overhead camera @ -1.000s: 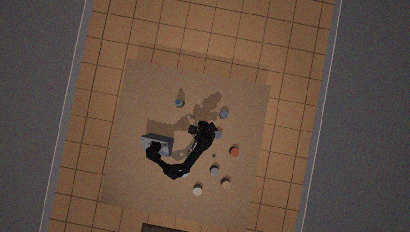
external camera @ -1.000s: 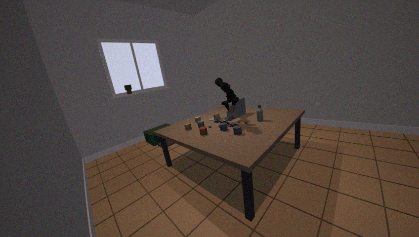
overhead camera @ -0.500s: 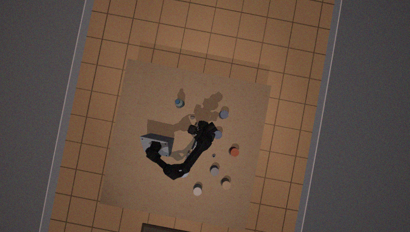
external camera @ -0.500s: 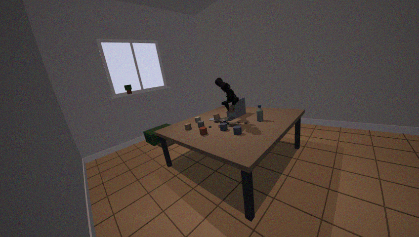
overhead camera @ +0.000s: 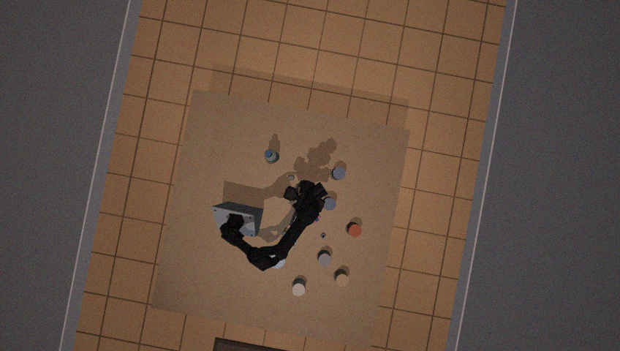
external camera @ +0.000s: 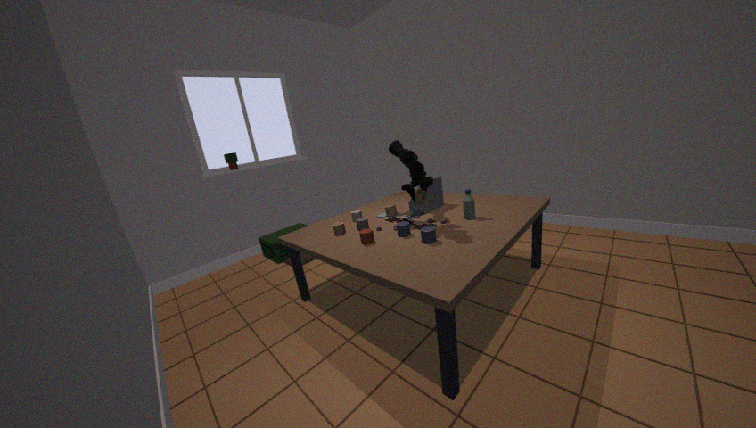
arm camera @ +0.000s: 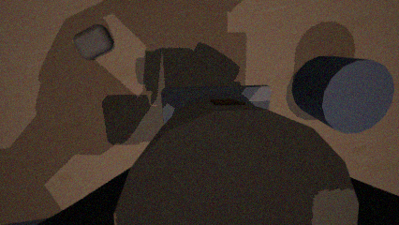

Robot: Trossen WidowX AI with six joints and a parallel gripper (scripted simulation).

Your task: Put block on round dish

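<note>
The grey lump is 100 mm behind my gripper tip, 90 mm to the left of it and 150 mm below it. Also, from my gripper tip: grey cup (170 mm ahead, 330 mm to the right, 130 mm below); balance (30 mm behind, 140 mm to the right, 120 mm below); bottle (210 mm behind, 200 mm to the left, 50 mm below).
</note>
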